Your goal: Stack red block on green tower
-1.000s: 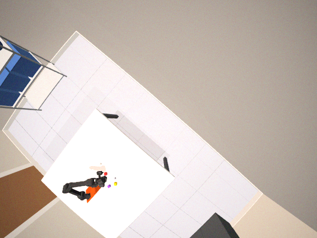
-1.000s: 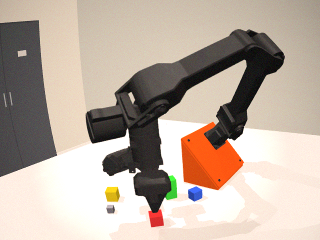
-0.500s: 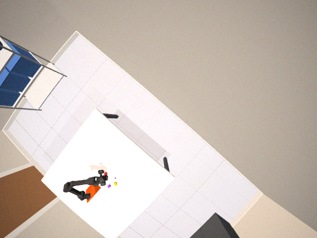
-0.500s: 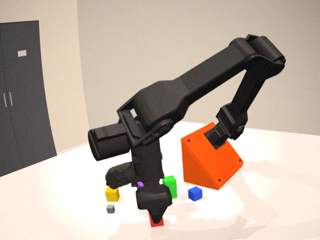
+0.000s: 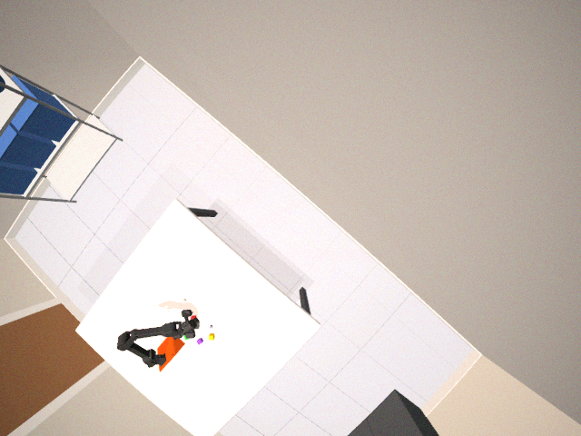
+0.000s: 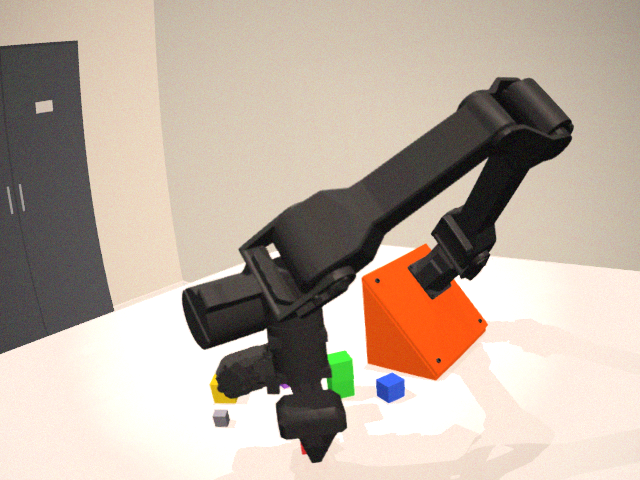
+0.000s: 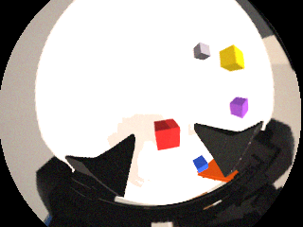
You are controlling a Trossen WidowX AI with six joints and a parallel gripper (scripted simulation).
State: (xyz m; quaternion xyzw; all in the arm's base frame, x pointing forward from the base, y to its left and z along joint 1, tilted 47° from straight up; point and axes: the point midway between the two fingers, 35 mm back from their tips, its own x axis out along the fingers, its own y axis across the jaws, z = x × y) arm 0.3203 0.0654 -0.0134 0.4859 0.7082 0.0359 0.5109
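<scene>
My gripper tip is right at the red block. From my gripper tip the other things lie so: blue block 14 cm behind, 1 cm to the left; then purple cube 10 cm behind, 14 cm to the right; then small grey block 4 cm ahead, 12 cm to the right.
</scene>
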